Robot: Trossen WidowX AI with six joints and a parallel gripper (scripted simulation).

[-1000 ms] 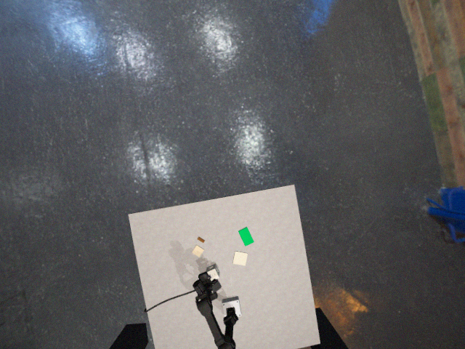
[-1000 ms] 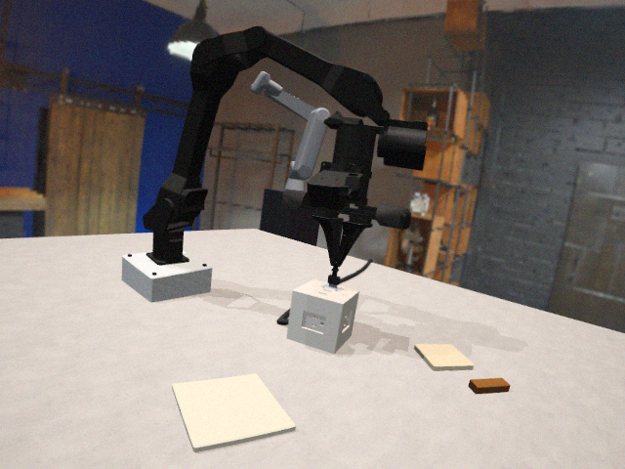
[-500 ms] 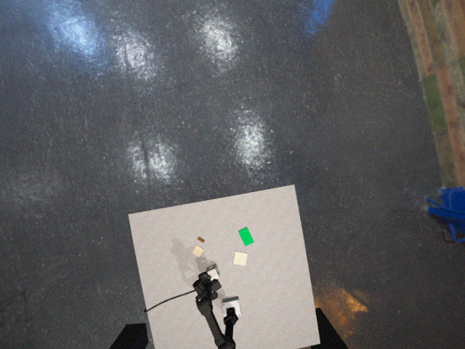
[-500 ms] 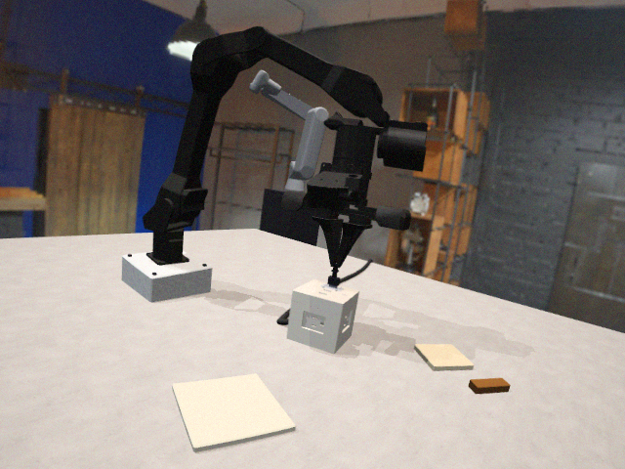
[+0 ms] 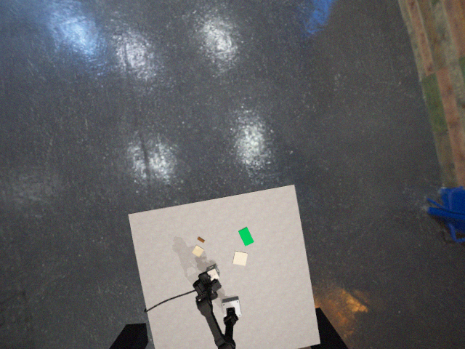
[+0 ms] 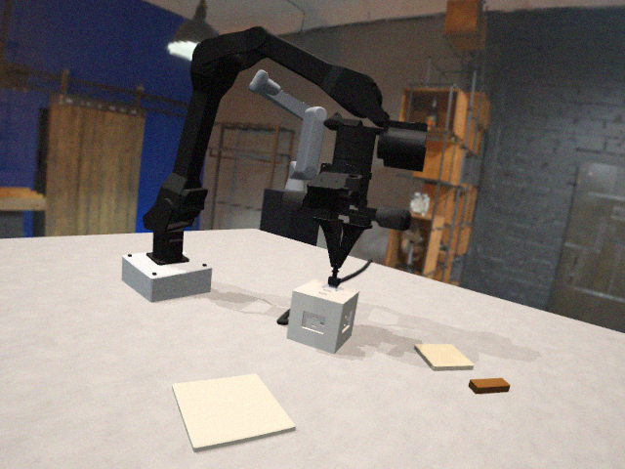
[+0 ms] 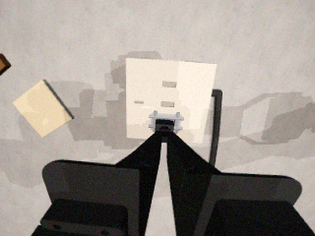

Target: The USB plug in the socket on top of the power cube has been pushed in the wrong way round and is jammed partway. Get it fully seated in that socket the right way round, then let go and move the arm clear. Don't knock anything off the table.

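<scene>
Right now the black USB plug is 2 cm below my gripper tip. Round my gripper tip: green card 29 cm to the right, 24 cm ahead, 10 cm below; then brown block 25 cm ahead, 10 cm below, 5 cm to the left.
</scene>
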